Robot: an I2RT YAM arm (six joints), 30 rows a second.
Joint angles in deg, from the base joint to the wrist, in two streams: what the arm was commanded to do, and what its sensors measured. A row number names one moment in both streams.
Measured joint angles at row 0:
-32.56, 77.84, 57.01, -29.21, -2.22, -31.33
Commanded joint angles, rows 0 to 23:
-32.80, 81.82, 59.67, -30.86, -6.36, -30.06
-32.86, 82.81, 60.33, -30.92, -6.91, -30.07
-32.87, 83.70, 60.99, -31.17, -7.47, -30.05
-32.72, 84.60, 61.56, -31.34, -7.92, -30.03
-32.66, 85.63, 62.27, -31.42, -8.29, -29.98
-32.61, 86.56, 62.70, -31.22, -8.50, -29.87
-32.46, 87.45, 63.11, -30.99, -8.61, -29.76
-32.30, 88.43, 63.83, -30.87, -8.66, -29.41
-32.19, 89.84, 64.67, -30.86, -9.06, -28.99
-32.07, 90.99, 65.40, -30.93, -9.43, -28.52
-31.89, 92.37, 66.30, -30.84, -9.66, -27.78
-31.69, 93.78, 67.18, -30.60, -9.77, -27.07
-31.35, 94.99, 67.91, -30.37, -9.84, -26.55
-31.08, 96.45, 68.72, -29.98, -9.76, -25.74
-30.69, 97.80, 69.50, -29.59, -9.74, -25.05
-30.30, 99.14, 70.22, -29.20, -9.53, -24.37
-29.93, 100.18, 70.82, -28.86, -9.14, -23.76
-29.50, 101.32, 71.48, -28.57, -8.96, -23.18
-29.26, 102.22, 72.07, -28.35, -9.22, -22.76
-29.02, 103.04, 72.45, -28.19, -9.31, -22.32
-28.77, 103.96, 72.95, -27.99, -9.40, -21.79
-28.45, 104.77, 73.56, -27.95, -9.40, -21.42
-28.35, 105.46, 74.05, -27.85, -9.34, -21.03
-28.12, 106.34, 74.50, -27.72, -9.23, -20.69
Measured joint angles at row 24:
-29.63, 103.28, 72.05, -28.91, -8.25, -25.30
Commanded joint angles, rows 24 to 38:
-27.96, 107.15, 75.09, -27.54, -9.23, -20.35
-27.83, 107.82, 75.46, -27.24, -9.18, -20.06
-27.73, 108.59, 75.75, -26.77, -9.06, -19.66
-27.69, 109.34, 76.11, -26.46, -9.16, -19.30
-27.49, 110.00, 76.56, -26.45, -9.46, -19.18
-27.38, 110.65, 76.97, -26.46, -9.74, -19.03
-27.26, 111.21, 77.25, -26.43, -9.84, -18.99
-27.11, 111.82, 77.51, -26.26, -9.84, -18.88
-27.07, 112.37, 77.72, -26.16, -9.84, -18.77
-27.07, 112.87, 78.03, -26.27, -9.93, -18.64
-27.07, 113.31, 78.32, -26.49, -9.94, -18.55
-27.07, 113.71, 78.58, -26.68, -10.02, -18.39
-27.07, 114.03, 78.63, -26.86, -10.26, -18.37
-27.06, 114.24, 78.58, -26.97, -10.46, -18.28
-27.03, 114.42, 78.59, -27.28, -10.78, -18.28
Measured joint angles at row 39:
-27.27, 113.16, 77.65, -27.07, -9.15, -20.69
